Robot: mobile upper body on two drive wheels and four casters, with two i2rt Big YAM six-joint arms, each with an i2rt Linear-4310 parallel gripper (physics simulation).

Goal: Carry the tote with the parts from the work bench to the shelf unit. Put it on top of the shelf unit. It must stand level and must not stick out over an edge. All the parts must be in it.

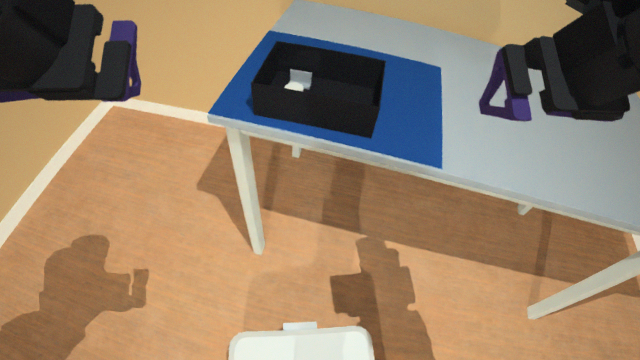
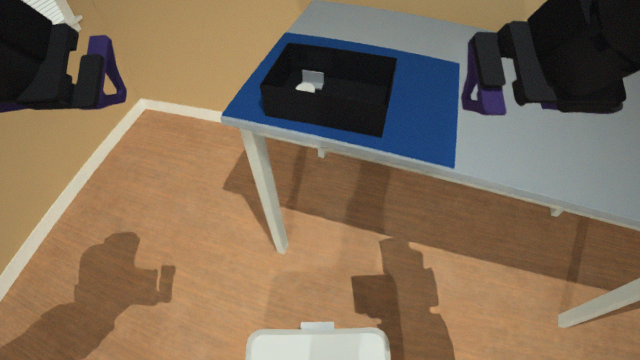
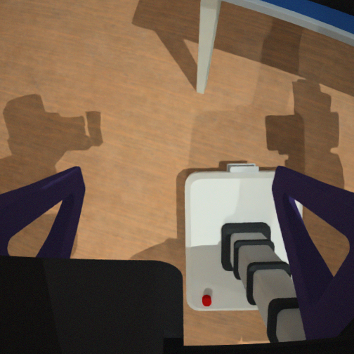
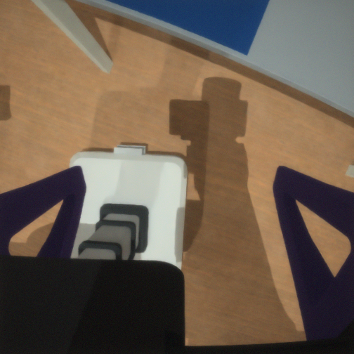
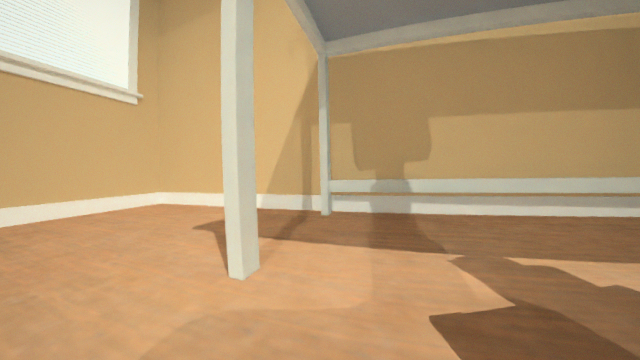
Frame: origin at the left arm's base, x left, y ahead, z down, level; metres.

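Seen in the pictures: left gripper, fingertip midpoint: (image 1: 94, 89) (image 2: 87, 97); right gripper, fingertip midpoint: (image 1: 514, 108) (image 2: 504, 102).
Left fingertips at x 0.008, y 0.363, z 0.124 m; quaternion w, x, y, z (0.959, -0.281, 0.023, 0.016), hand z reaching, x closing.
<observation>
A point is followed by its place in that frame.
The black open tote (image 1: 315, 112) @(x -0.261, y 0.674, z 0.447 m) (image 2: 325, 112) @(x -0.264, y 0.673, z 0.446 m) stands on a blue mat (image 1: 415, 110) @(x -0.545, y 0.740, z 0.494 m) (image 2: 430, 110) @(x -0.545, y 0.732, z 0.494 m) at one end of the work bench (image 1: 500, 160) @(x -0.741, y 0.563, z 0.496 m) (image 2: 525, 155) @(x -0.766, y 0.575, z 0.496 m) (image 4: 310, 60). In it, a light grey upright part (image 1: 301, 78) @(x -0.236, y 0.843, z 0.473 m) (image 2: 313, 79) @(x -0.235, y 0.843, z 0.475 m) and a white part (image 1: 294, 87) @(x -0.215, y 0.795, z 0.467 m) (image 2: 305, 88) @(x -0.214, y 0.793, z 0.467 m) show near its left side; the near wall hides some of its floor. My left gripper (image 1: 72, 94) @(x 0.008, y 0.363, z 0.124 m) (image 2: 65, 104) @(x 0.008, y 0.363, z 0.124 m) (image 3: 178, 176) is open and empty, left of the tote. My right gripper (image 1: 557, 112) (image 2: 542, 106) (image 4: 179, 176) is open and empty, right of the tote. The shelf unit does not show.
A near bench leg (image 1: 245, 190) @(x -0.050, y 0.732, z 0.851 m) (image 2: 267, 192) @(x -0.061, y 0.731, z 0.864 m) (image 3: 207, 50) (image 5: 240, 150) @(x -0.066, y 0.737, z 1.139 m) stands below the tote's end. My white base (image 1: 325, 347) @(x -0.310, y 0.248, z 1.150 m) (image 2: 350, 347) @(x -0.342, y 0.249, z 1.150 m) (image 3: 215, 200) is in front of the bench. Walls stand behind and to the left, with a window (image 5: 65, 40) @(x 1.231, y 1.365, z 0.382 m).
</observation>
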